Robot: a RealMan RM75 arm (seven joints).
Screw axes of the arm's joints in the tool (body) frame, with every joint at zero. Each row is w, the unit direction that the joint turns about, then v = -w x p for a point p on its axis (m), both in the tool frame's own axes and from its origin. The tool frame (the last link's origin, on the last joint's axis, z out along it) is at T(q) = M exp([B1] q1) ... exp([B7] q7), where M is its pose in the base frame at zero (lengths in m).
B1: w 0 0 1 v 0 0 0
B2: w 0 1 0 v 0.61 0 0
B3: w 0 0 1 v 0 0 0
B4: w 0 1 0 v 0.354 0 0
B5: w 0 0 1 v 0 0 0
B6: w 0 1 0 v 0.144 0 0
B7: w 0 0 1 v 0 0 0
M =
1 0 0 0
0 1 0 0
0 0 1 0.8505
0 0 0 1
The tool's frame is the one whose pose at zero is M.
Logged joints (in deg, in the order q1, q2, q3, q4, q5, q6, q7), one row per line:
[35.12 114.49 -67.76 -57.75 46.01 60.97 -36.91]
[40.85 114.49 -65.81 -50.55 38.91 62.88 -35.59]
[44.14 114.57 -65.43 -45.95 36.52 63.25 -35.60]
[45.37 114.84 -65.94 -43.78 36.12 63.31 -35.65]
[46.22 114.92 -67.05 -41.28 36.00 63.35 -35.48]
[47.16 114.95 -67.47 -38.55 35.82 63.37 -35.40]
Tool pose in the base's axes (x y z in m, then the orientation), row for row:
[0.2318 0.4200 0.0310 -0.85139 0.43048 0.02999 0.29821]
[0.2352 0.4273 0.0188 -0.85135 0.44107 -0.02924 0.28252]
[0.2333 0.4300 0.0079 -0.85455 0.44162 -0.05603 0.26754]
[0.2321 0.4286 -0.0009 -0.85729 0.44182 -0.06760 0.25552]
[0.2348 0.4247 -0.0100 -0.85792 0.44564 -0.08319 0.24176]
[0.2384 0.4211 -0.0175 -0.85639 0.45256 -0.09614 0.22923]
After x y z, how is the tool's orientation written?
As a quaternion, x y z w.
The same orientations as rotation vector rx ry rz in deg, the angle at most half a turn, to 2 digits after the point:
[-129.60 65.53 4.57]
[-130.62 67.67 -4.49]
[-132.11 68.27 -8.66]
[-133.36 68.73 -10.52]
[-134.41 69.82 -13.03]
[-135.05 71.37 -15.16]

